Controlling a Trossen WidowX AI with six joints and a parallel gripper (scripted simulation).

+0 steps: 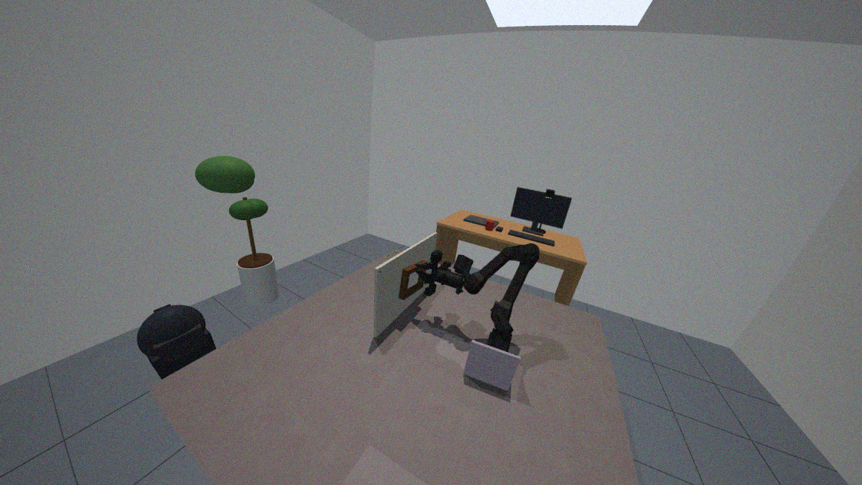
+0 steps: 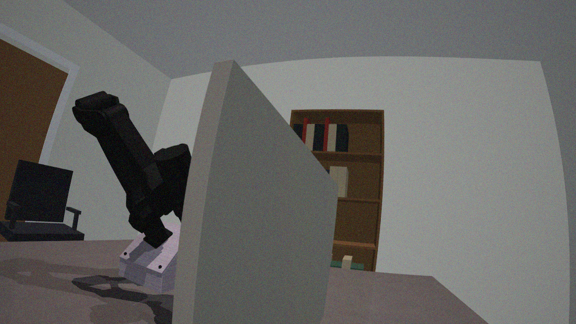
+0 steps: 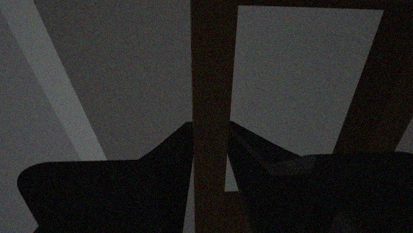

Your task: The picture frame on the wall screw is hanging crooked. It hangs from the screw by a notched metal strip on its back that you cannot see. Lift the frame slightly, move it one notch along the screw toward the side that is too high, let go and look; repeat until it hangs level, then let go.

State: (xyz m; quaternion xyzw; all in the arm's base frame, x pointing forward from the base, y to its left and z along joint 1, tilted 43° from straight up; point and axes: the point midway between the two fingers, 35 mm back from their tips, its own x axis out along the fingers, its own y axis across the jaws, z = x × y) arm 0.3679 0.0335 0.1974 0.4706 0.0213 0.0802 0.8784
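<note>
Now: gripper tip 10 mm short of the brown wooden picture frame, 10 mm to the right of it and 50 mm above it. Also, from my gripper tip: wall panel (20 mm ahead, 10 mm to the right, 70 mm below).
</note>
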